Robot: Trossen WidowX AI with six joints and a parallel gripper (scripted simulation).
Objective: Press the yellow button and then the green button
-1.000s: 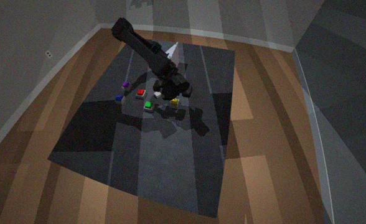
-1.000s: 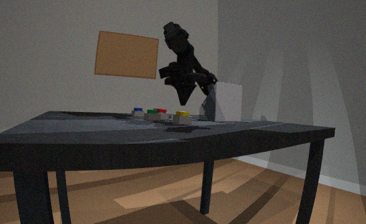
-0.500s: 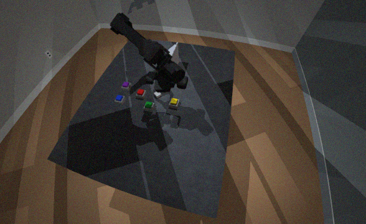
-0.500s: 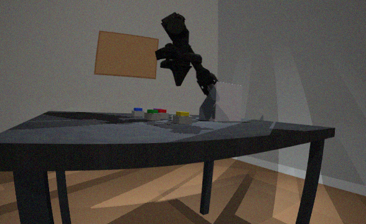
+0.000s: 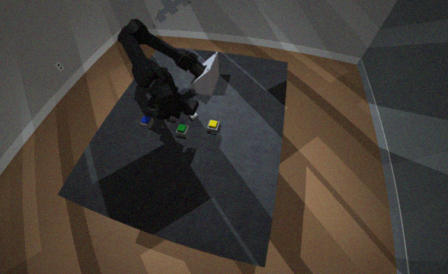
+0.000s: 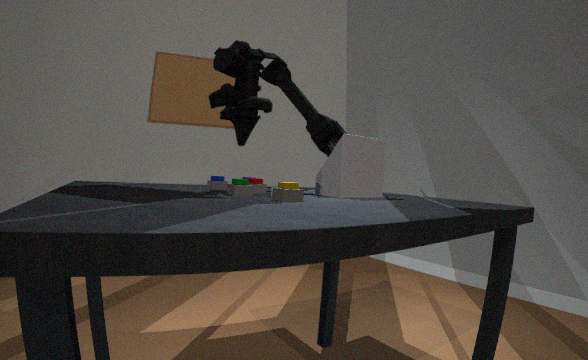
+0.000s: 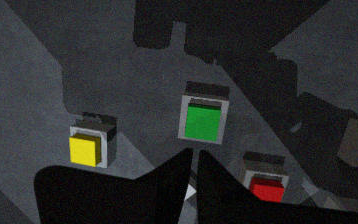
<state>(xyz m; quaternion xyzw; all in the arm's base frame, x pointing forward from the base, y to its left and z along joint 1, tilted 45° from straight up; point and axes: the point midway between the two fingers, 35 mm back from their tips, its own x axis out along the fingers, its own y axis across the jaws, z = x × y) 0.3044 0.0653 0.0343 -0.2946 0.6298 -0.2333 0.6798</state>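
My gripper tip is now 8 cm above the green button. Round my gripper tip: red button 7 cm behind, 9 cm to the right, 8 cm below; white block 10 cm behind, 1 cm to the left, 11 cm below; yellow button 7 cm behind, 12 cm to the left, 8 cm below.
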